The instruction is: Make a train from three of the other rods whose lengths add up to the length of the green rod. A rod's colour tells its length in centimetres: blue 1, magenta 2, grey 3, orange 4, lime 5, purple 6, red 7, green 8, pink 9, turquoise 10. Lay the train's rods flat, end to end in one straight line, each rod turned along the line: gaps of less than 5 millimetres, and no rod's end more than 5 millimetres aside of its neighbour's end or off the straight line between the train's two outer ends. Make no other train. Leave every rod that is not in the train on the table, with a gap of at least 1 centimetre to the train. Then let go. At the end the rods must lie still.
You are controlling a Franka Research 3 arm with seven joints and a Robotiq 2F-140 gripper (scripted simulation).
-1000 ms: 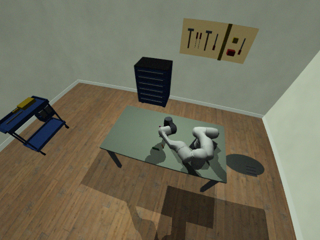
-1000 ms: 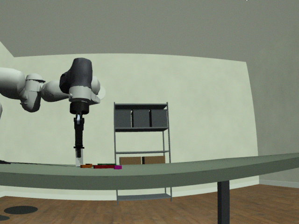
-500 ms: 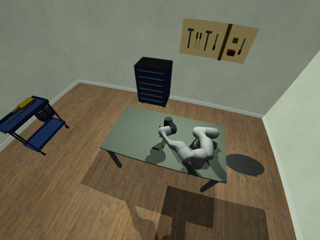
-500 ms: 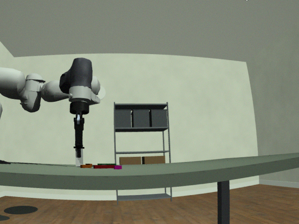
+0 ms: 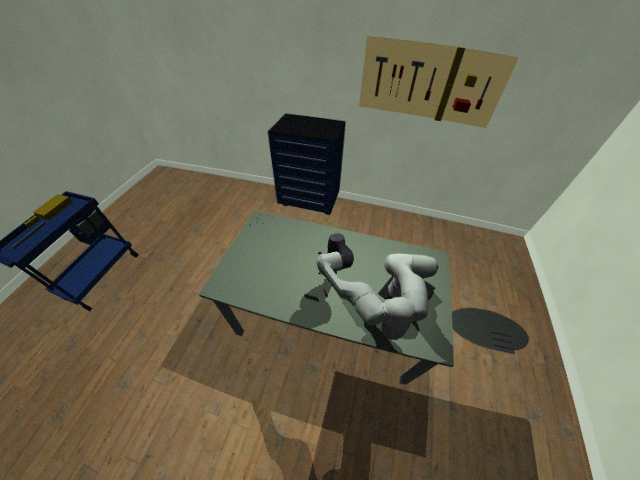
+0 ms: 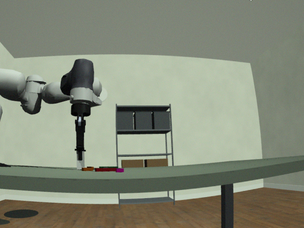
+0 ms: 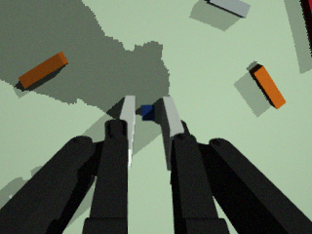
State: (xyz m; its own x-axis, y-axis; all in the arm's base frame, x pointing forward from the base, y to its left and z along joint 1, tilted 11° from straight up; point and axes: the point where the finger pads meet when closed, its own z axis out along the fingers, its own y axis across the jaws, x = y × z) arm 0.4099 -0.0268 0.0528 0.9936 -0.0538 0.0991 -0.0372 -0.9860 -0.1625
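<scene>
Right now my hand is 3 cm above the blue rod. Round my hand: grey rod (9 cm ahead, 6 cm to the right, 3 cm below); then green rod (13 cm to the left, 12 cm ahead, 3 cm below); then red rod (14 cm to the right, 8 cm ahead, 3 cm below).
</scene>
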